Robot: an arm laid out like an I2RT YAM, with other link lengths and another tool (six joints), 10 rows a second.
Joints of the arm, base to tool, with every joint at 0 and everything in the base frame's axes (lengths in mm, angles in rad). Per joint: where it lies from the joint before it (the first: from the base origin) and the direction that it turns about. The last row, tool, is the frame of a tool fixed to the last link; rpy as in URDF.
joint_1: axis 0 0 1 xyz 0 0 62.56
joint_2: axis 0 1 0 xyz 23.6 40 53.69
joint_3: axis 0 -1 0 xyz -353.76 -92.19 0
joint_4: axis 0 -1 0 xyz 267.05 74.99 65.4
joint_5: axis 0 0 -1 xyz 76.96 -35.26 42.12
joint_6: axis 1 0 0 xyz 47.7 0 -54.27
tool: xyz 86 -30 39 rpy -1.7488 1.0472 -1.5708
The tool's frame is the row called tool.
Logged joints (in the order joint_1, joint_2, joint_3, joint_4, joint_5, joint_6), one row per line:
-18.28, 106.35, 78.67, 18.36, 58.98, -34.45
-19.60, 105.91, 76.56, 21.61, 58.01, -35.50
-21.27, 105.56, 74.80, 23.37, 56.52, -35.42
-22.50, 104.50, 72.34, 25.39, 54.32, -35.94
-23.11, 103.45, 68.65, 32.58, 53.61, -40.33
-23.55, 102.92, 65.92, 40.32, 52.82, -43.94
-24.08, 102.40, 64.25, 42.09, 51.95, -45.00
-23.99, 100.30, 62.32, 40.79, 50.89, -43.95
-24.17, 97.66, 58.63, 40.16, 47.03, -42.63
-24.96, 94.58, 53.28, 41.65, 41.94, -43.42
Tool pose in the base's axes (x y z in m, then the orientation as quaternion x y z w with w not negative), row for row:
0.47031, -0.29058, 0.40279, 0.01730, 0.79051, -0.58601, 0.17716
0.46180, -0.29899, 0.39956, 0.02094, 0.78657, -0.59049, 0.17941
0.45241, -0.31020, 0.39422, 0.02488, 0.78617, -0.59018, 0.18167
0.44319, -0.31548, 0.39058, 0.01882, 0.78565, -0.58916, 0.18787
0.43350, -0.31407, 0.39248, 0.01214, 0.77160, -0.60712, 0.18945
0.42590, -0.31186, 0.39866, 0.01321, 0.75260, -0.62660, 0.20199
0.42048, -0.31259, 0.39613, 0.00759, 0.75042, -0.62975, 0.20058
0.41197, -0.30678, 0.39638, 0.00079, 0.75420, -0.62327, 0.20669
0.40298, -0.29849, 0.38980, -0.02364, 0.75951, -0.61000, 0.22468
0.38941, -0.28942, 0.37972, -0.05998, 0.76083, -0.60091, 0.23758
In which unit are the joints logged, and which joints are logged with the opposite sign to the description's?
The joints are logged in degrees. Opposite sign: none.
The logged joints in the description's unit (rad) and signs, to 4 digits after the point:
-0.3190, 1.8562, 1.3731, 0.3204, 1.0294, -0.6013
-0.3421, 1.8485, 1.3362, 0.3772, 1.0125, -0.6196
-0.3712, 1.8424, 1.3055, 0.4079, 0.9865, -0.6182
-0.3927, 1.8239, 1.2626, 0.4431, 0.9481, -0.6273
-0.4033, 1.8055, 1.1982, 0.5686, 0.9357, -0.7039
-0.4110, 1.7963, 1.1505, 0.7037, 0.9219, -0.7669
-0.4203, 1.7872, 1.1214, 0.7346, 0.9067, -0.7854
-0.4187, 1.7506, 1.0877, 0.7119, 0.8882, -0.7671
-0.4218, 1.7045, 1.0233, 0.7009, 0.8208, -0.7440
-0.4356, 1.6507, 0.9299, 0.7269, 0.7320, -0.7578

